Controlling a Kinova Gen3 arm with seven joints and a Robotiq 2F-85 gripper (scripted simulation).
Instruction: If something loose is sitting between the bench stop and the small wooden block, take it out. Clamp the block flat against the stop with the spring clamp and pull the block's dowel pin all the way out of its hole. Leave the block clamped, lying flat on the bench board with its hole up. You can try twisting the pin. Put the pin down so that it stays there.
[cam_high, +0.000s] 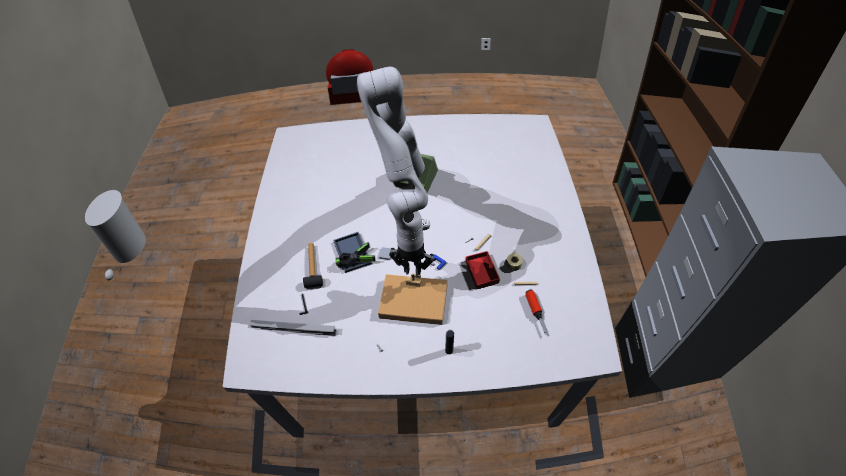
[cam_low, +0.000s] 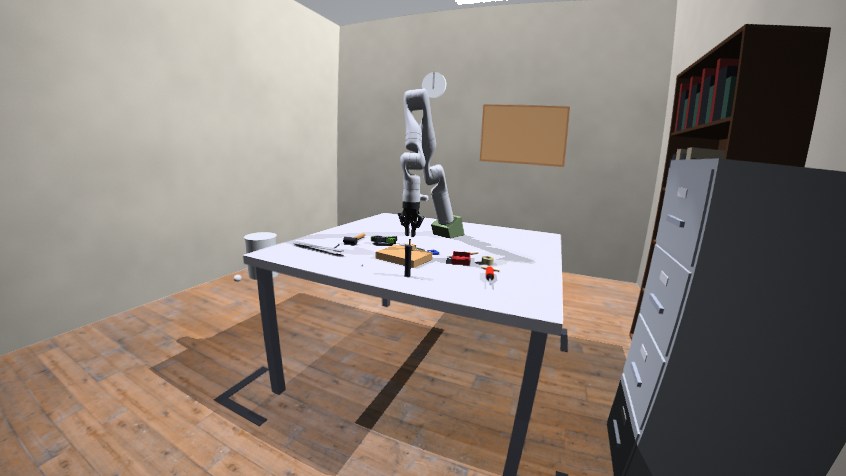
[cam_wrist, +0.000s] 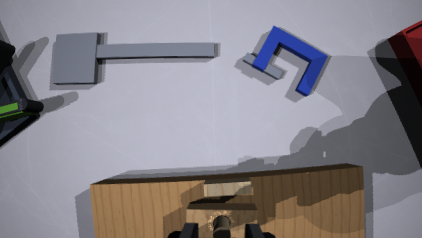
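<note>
My hand is 5 cm above the round dowel pin. From my hand the other things lie so: grey t-shaped tool 14 cm behind, 11 cm below, 5 cm to the right; wooden bench board 9 cm below, 5 cm ahead; wooden block 7 cm below.
</note>
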